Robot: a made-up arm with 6 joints.
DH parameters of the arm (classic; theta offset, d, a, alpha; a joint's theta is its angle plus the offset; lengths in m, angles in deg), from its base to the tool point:
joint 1: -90 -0.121 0.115 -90
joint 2: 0 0.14 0.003 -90
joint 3: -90 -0.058 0.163 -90
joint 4: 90 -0.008 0.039 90
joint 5: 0 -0.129 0.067 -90
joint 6: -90 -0.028 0.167 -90
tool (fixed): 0 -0.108 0 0
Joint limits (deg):
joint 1: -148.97..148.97
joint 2: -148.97..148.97
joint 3: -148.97..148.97
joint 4: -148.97..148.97
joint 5: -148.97..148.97
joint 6: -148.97..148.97
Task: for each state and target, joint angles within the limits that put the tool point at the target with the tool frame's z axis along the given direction. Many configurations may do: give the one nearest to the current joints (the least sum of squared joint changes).
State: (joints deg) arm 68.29 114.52 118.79 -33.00 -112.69 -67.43
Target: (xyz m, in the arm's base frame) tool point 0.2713 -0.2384 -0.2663 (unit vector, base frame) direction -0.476 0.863 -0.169
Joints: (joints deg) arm 54.60 78.43 107.84 -77.24 -130.04 -58.21
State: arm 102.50 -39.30 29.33 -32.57 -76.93 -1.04
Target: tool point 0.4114 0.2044 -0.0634 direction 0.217 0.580 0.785
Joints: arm 65.61 -11.96 55.50 -72.06 -33.41 36.89
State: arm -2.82 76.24 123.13 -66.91 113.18 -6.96
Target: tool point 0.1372 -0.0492 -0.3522 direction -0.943 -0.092 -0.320
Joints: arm -6.34 113.63 93.90 -75.31 69.18 13.12
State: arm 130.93 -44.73 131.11 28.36 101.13 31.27
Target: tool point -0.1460 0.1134 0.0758 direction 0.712 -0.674 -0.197
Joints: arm 148.97 -75.49 84.80 37.88 70.82 9.50
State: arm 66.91 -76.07 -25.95 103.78 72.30 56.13
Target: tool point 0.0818 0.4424 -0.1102 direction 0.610 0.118 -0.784
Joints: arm 93.74 -59.58 -53.60 112.15 103.17 99.05
